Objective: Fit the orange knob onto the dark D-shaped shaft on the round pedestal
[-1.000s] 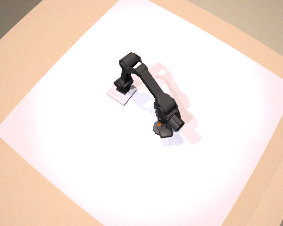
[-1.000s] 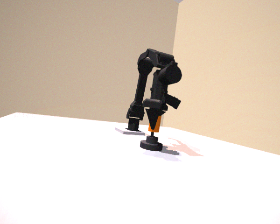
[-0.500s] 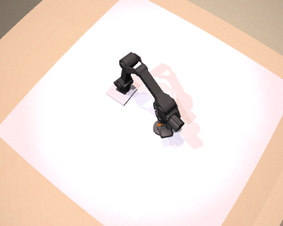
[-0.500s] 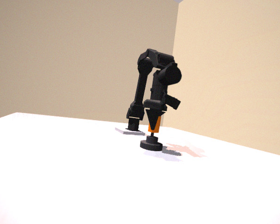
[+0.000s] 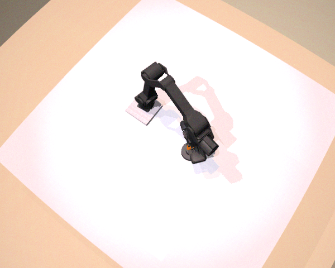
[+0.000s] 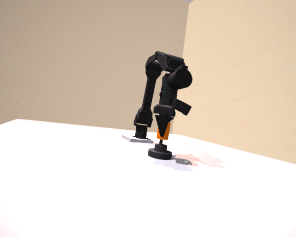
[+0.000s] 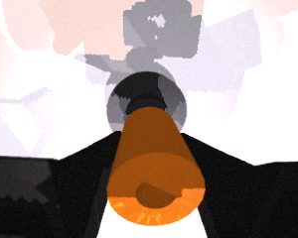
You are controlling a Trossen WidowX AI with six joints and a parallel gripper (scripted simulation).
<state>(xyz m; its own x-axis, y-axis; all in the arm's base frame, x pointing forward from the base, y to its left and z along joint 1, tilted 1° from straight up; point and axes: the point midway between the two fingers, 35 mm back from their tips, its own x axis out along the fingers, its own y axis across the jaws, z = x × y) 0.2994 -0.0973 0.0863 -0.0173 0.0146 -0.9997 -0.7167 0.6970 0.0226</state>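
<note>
The orange knob lies 20 mm above my gripper tip. From my gripper tip the other things lie so: pedestal (40 mm below).
</note>
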